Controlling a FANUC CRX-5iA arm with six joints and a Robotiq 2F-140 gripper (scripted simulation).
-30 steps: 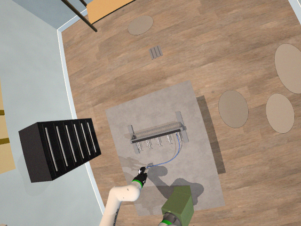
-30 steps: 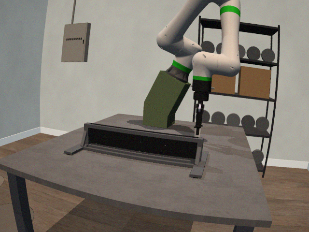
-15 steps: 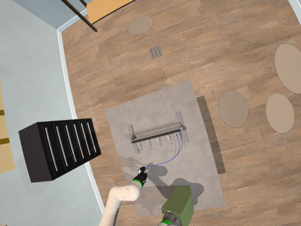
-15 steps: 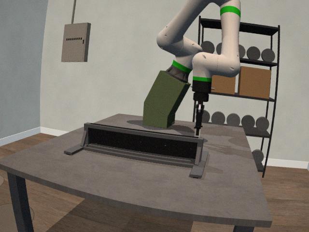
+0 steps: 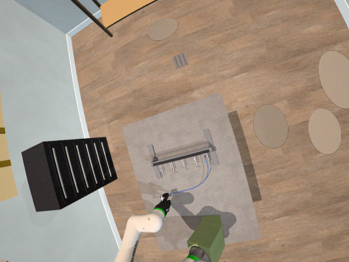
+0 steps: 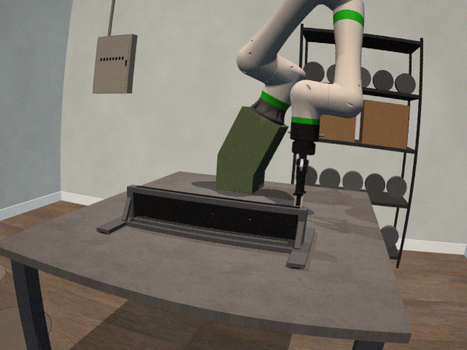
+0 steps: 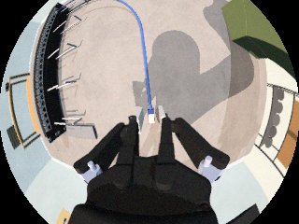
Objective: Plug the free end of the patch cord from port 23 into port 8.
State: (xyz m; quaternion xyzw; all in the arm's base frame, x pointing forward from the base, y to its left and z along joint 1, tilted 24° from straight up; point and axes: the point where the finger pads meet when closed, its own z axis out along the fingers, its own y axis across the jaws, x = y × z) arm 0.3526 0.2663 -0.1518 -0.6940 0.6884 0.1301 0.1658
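Now: the plug 30 mm below my hand and 10 mm to the left of it.
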